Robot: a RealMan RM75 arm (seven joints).
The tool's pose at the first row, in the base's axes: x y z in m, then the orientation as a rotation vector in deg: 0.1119 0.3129 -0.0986 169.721 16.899 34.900
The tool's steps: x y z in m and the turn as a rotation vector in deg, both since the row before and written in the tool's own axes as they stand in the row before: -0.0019 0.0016 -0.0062 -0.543 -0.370 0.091; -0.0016 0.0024 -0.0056 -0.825 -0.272 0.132; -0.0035 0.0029 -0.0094 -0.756 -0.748 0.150; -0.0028 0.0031 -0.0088 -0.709 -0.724 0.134; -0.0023 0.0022 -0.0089 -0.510 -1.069 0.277; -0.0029 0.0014 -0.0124 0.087 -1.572 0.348; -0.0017 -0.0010 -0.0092 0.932 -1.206 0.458; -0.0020 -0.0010 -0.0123 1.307 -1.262 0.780; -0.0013 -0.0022 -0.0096 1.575 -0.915 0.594; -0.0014 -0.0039 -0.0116 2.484 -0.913 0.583
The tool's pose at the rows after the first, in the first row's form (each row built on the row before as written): 0.1080 0.3113 -0.0934 169.312 16.522 34.339; 0.1047 0.3090 -0.0885 168.623 15.988 33.923; 0.0983 0.3063 -0.0807 168.102 15.409 32.807; 0.0928 0.3036 -0.0731 167.608 14.876 31.732; 0.0877 0.3020 -0.0653 167.405 14.167 30.180; 0.0808 0.3017 -0.0545 167.871 13.491 27.915; 0.0760 0.3036 -0.0466 169.097 12.960 26.213; 0.0702 0.3057 -0.0357 170.757 12.050 24.452; 0.0659 0.3086 -0.0272 172.567 11.509 23.167; 0.0610 0.3131 -0.0169 175.255 11.211 21.867
